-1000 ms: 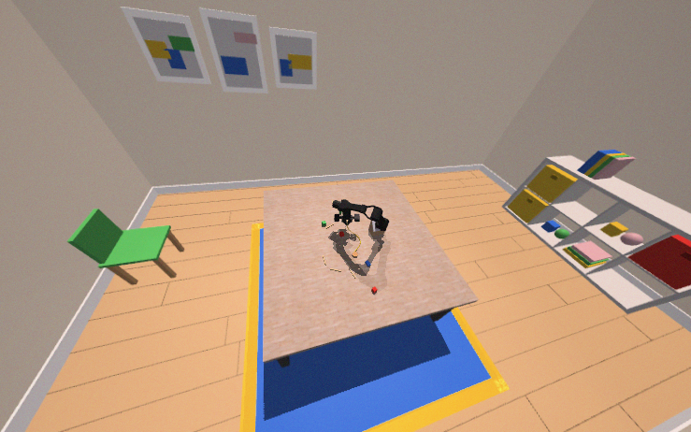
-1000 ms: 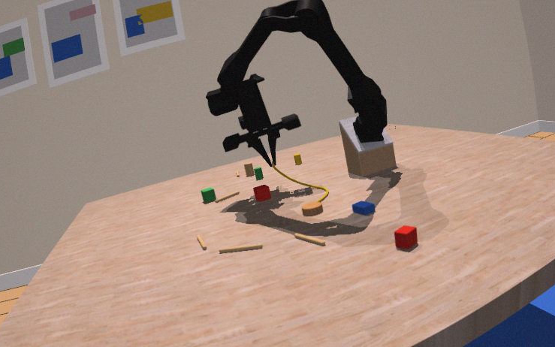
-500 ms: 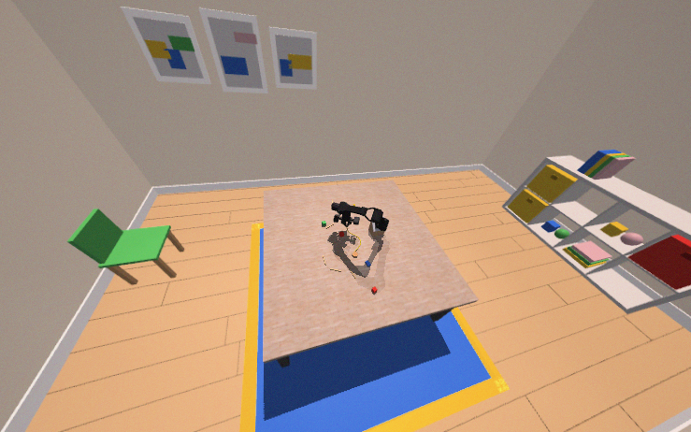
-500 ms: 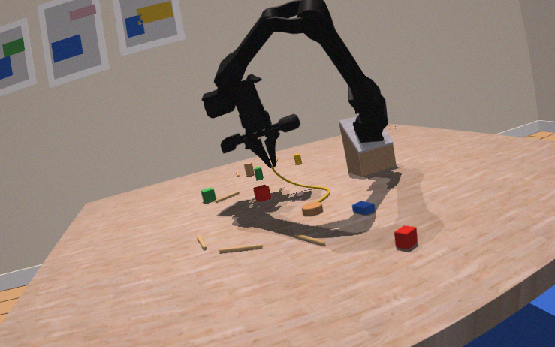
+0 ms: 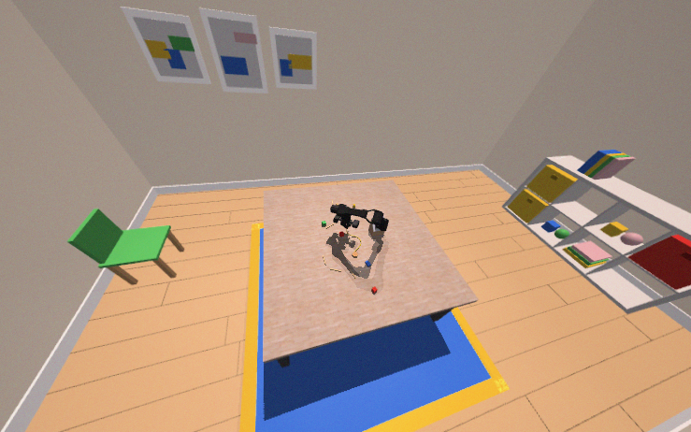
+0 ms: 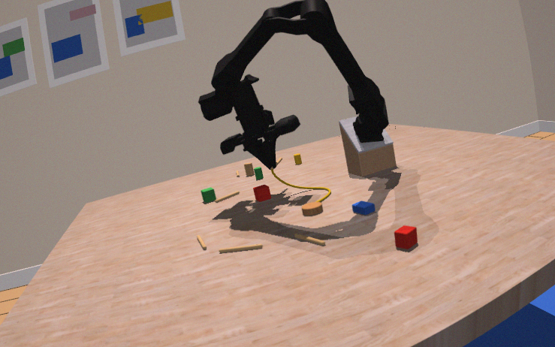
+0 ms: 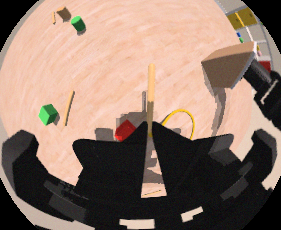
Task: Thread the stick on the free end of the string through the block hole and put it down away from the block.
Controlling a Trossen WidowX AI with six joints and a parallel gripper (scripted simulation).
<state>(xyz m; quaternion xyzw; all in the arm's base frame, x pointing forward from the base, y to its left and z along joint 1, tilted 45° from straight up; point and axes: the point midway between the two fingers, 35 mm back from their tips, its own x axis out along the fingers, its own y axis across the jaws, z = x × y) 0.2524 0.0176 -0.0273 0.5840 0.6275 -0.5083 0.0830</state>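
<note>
Now: gripper tip 30 mm past the round wooden button, 200 mm to the right of it and 60 mm above it. Also, from my gripper tip: green cylinder: 10 mm ahead, 220 mm to the right, 50 mm below; then green cube: 160 mm ahead, 110 mm to the right, 50 mm below; then thin wooden stick: 10 mm behind, 10 mm to the right.
</note>
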